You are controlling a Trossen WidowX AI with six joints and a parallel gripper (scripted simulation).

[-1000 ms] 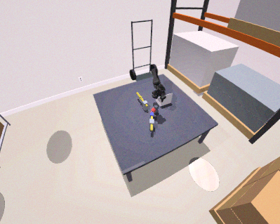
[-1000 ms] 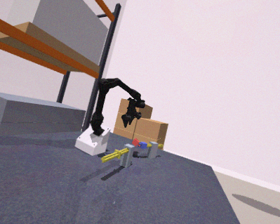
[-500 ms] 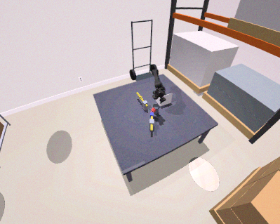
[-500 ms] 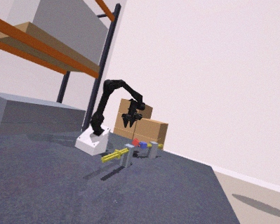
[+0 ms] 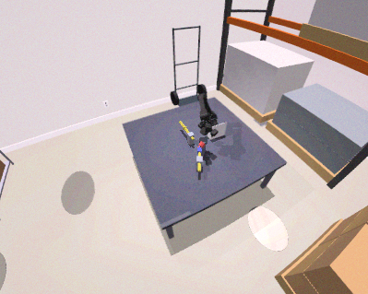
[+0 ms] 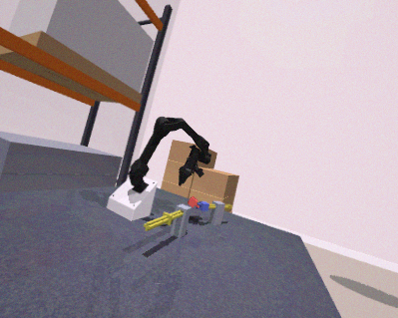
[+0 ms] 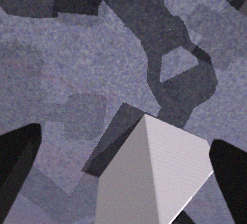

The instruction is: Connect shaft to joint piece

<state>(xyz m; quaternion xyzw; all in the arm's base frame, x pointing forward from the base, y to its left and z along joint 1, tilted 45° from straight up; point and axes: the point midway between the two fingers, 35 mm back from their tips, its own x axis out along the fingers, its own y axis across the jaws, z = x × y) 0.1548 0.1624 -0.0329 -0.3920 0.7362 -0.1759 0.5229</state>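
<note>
The red joint piece is 8 cm ahead of my gripper tip, 4 cm to the left of it and 8 cm below it.
</note>
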